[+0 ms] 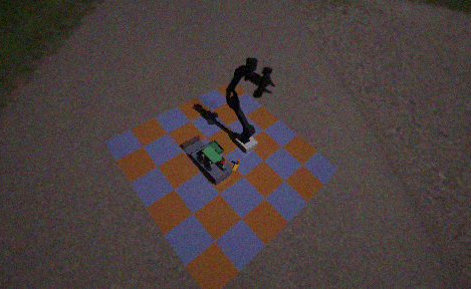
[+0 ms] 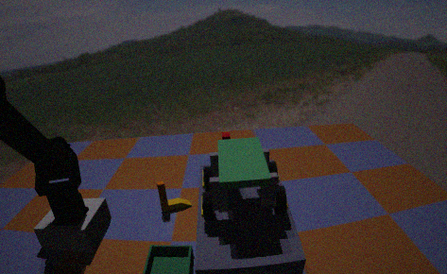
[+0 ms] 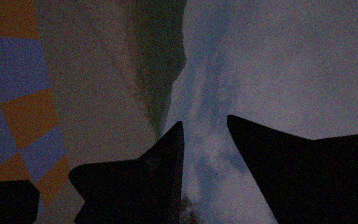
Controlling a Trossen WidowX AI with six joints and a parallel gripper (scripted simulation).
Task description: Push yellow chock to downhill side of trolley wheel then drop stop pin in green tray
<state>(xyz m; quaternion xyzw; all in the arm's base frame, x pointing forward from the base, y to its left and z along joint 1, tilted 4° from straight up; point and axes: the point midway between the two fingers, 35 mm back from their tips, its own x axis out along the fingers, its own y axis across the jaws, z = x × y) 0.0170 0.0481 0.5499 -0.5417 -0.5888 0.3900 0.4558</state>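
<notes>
The yellow chock is 580 mm below my gripper tip, 210 mm ahead of it and 30 mm to the left of it. Round my gripper tip: trolley 490 mm below, 350 mm ahead, 80 mm to the right; grey ramp 560 mm below, 350 mm ahead, 90 mm to the right; red-headed stop pin 470 mm below, 330 mm ahead, 10 mm to the left.
</notes>
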